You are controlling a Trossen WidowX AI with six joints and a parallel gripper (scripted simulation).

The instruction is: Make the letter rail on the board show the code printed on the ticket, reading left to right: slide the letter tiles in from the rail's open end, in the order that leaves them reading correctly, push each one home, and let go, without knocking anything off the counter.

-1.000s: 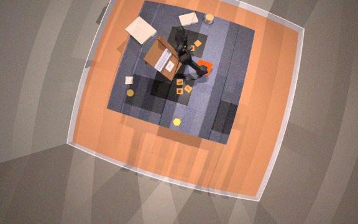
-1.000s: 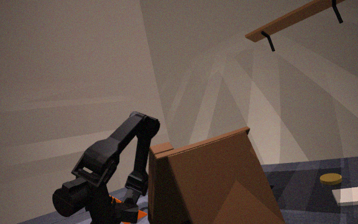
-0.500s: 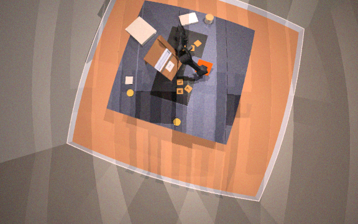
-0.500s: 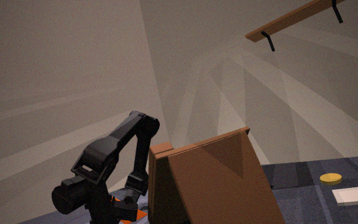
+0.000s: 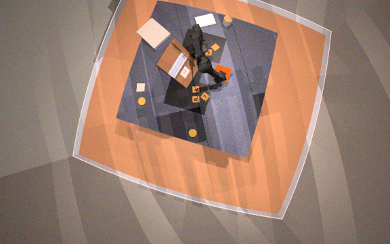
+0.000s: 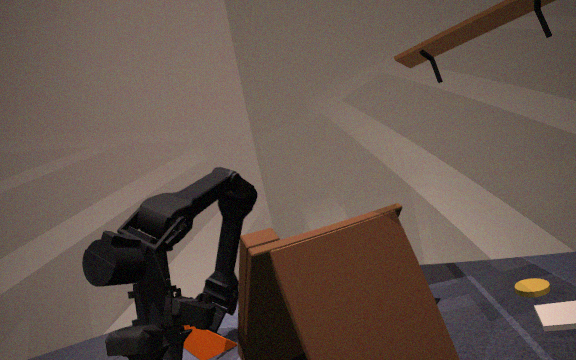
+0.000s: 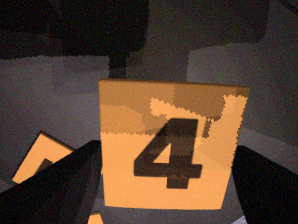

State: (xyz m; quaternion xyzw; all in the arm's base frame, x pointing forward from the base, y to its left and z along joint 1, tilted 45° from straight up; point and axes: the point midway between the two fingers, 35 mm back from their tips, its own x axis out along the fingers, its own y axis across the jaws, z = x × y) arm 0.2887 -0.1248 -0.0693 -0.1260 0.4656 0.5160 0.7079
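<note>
Right now my gripper tip is 26 cm to the right of the white ticket and 1 cm short of it. The rest, counted from my gripper tip: orange tile: 13 cm behind, 10 cm to the right, 8 cm below; then orange tile marked 4: right at my gripper tip; then dark mat: 17 cm to the left, 9 cm behind, 8 cm below.
</note>
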